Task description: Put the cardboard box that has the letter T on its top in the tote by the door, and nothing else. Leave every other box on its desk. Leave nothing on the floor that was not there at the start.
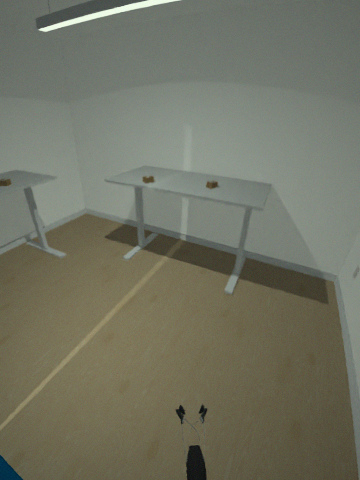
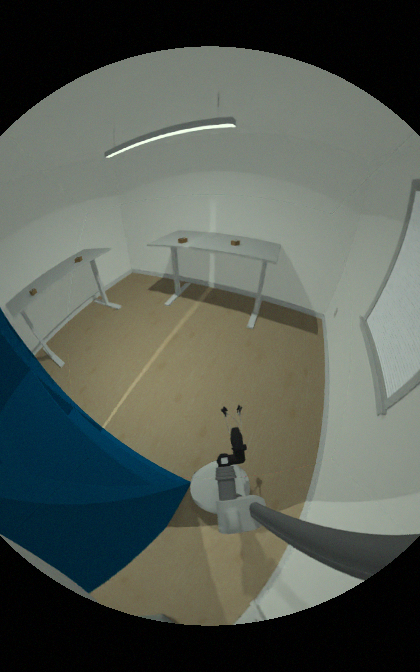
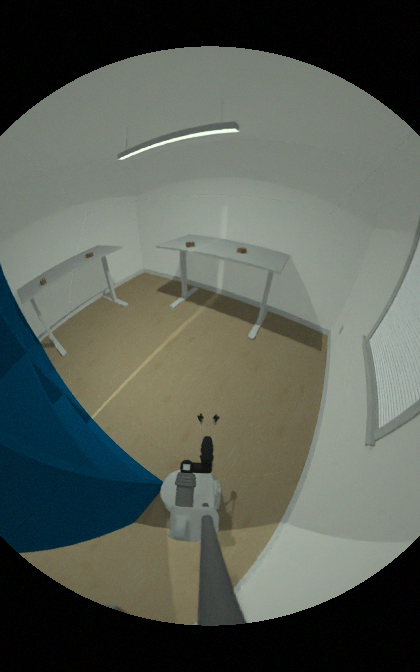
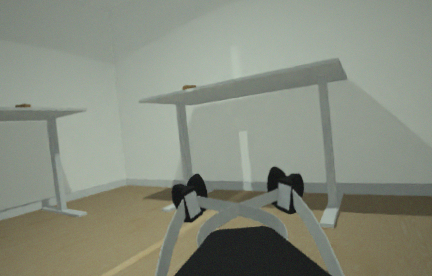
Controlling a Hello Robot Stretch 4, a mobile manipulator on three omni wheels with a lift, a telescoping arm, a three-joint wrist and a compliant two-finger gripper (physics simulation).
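Frame: origin at the robot's base, x ahead, y left, z up, level; metres.
Seen in the pictures: gripper, fingertip midpoint: (image 1: pixel 191 405) (image 4: pixel 236 185).
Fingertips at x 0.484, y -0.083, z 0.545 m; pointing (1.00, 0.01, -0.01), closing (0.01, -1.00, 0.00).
Note:
A point is followed by its place in that frame.
Two small brown boxes stand on the far desk (image 1: pixel 240 192) {y -0.605, x 1.973, z 0.923 m} (image 2: pixel 260 251) (image 3: pixel 270 257) (image 4: pixel 300 73) {y -0.531, x 1.830, z 0.898 m}: a left box (image 1: pixel 148 179) {y 0.224, x 2.200, z 0.955 m} (image 2: pixel 183 240) (image 3: pixel 190 244) (image 4: pixel 189 87) {y 0.222, x 2.200, z 0.955 m} and a right box (image 1: pixel 212 184) {y -0.364, x 2.059, z 0.962 m} (image 2: pixel 235 242) (image 3: pixel 242 250). The left desk (image 1: pixel 30 177) {y 1.495, x 2.391, z 0.923 m} (image 2: pixel 56 275) (image 3: pixel 66 269) bears a farther box (image 1: pixel 5 182) {y 1.565, x 2.094, z 0.957 m} (image 2: pixel 78 259) (image 3: pixel 89 255) (image 4: pixel 23 105) {y 1.566, x 2.094, z 0.962 m} and a nearer box (image 2: pixel 33 292) (image 3: pixel 43 282). No letter is legible. My gripper (image 1: pixel 192 414) (image 2: pixel 231 410) (image 3: pixel 208 418) (image 4: pixel 236 185) {y -0.083, x 0.484, z 0.545 m} is open and empty, well short of both desks. The tote is not clearly visible.
A large blue panel (image 1: pixel 7 470) {y 0.799, x 0.350, z 0.049 m} (image 2: pixel 100 490) (image 3: pixel 65 480) stands close on my left, its lower corner beside my base. The right wall has a window (image 2: pixel 400 300) (image 3: pixel 400 350). The far desk's right foot (image 1: pixel 232 283) {y -0.641, x 1.830, z -0.003 m} (image 2: pixel 252 321) (image 3: pixel 255 331) reaches forward on the floor.

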